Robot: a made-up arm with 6 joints.
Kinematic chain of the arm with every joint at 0, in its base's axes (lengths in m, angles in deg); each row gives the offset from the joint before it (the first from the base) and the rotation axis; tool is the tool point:
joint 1: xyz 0 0 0.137 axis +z
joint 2: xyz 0 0 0 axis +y
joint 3: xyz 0 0 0.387 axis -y
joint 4: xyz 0 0 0 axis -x
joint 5: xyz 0.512 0 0 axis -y
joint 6: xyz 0 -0.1 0 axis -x
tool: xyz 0 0 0
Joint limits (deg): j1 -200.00..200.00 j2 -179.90..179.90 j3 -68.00..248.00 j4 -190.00..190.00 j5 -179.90..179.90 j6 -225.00..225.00
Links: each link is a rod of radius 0.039 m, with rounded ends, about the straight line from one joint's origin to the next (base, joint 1, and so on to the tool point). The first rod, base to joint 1, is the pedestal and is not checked.
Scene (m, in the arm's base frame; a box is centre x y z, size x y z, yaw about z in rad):
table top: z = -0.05
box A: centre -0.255 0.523 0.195 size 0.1 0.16 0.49 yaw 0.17
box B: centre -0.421 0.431 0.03 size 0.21 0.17 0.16 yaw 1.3
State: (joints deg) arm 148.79 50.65 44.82 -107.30 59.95 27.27
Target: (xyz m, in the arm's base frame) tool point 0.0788 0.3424 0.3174
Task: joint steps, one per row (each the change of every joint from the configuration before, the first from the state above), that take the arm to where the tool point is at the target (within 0.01 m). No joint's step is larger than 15 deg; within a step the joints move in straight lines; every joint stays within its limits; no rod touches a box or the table.
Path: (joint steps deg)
1: -11.22 -13.67 -5.53 4.07 0.00 0.00
2: -11.23 -13.67 -5.52 4.07 0.00 0.00
3: -11.22 -13.68 -5.53 4.06 0.00 0.00
4: -9.36 -7.62 -14.60 1.83 0.00 0.00
5: -9.37 -7.63 -14.60 1.83 0.00 0.00
6: -9.36 -7.62 -14.59 1.83 0.00 0.00
7: -9.36 -7.63 -14.60 1.83 0.00 0.00

